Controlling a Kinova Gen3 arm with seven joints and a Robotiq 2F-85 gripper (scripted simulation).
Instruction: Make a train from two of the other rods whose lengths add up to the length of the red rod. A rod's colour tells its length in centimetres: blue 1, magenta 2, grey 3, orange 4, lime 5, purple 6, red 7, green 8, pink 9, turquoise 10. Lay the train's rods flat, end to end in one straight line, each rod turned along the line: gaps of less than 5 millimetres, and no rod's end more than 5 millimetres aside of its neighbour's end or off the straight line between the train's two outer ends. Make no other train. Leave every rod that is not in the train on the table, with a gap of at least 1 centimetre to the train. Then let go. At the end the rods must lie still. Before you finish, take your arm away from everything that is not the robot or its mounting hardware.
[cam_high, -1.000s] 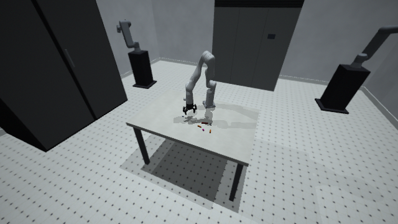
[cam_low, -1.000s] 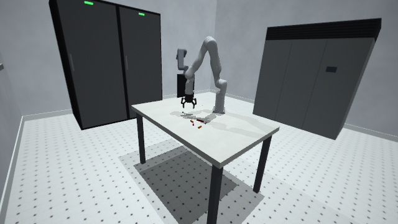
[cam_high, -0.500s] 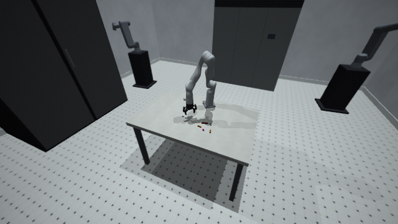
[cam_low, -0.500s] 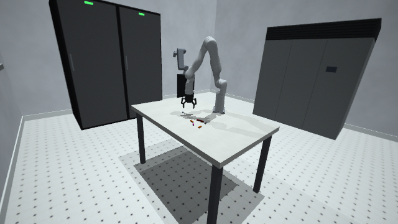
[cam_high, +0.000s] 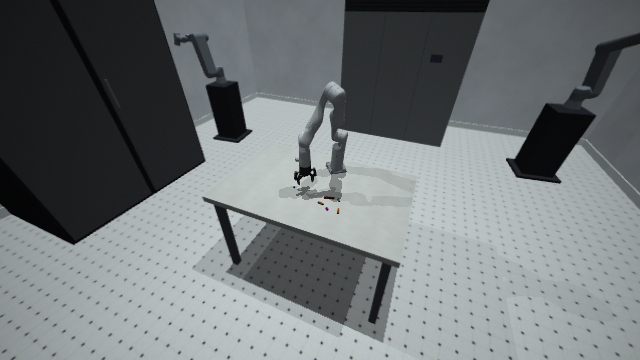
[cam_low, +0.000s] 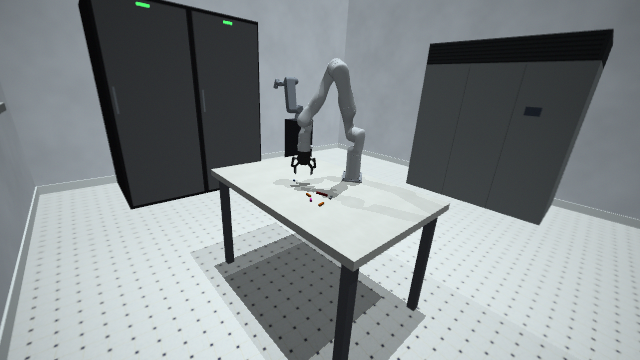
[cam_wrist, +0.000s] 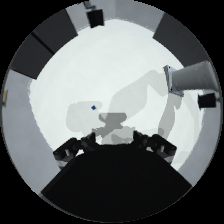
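Now: hand 30 mm short of the grey rod, 240 mm to the right of it and 70 mm above it. Round my hand: magenta rod (130 mm ahead, 180 mm to the left, 70 mm below); red rod (20 mm ahead, 170 mm to the left, 70 mm below); tiny blue rod (20 mm behind, 90 mm to the right, 70 mm below).
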